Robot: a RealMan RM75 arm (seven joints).
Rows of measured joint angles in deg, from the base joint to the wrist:
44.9 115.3 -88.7 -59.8 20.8 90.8 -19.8
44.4 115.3 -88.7 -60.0 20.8 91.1 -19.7
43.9 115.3 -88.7 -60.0 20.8 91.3 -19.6
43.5 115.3 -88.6 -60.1 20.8 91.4 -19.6
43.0 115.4 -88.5 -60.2 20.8 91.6 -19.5
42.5 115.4 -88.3 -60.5 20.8 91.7 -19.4
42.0 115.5 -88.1 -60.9 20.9 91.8 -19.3
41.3 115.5 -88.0 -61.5 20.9 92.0 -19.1
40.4 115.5 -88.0 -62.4 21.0 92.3 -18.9
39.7 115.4 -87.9 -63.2 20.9 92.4 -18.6
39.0 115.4 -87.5 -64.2 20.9 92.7 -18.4
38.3 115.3 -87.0 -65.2 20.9 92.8 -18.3
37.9 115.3 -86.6 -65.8 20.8 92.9 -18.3
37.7 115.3 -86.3 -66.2 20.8 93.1 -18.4
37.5 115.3 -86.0 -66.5 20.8 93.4 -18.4
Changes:
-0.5 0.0 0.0 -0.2 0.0 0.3 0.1
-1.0 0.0 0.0 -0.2 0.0 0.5 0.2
-1.4 0.0 0.1 -0.3 0.0 0.6 0.2
-1.9 0.1 0.2 -0.4 0.0 0.8 0.3
-2.4 0.1 0.4 -0.7 0.0 0.9 0.4
-2.9 0.2 0.6 -1.1 0.1 1.0 0.5
-3.6 0.2 0.7 -1.7 0.1 1.2 0.7
-4.5 0.2 0.7 -2.6 0.2 1.5 0.9
-5.2 0.1 0.8 -3.4 0.1 1.6 1.2
-5.9 0.1 1.2 -4.4 0.1 1.9 1.4
-6.6 0.0 1.7 -5.4 0.1 2.0 1.5
-7.0 0.0 2.1 -6.0 0.0 2.1 1.5
-7.2 0.0 2.4 -6.4 0.0 2.3 1.4
-7.4 0.0 2.7 -6.7 0.0 2.6 1.4

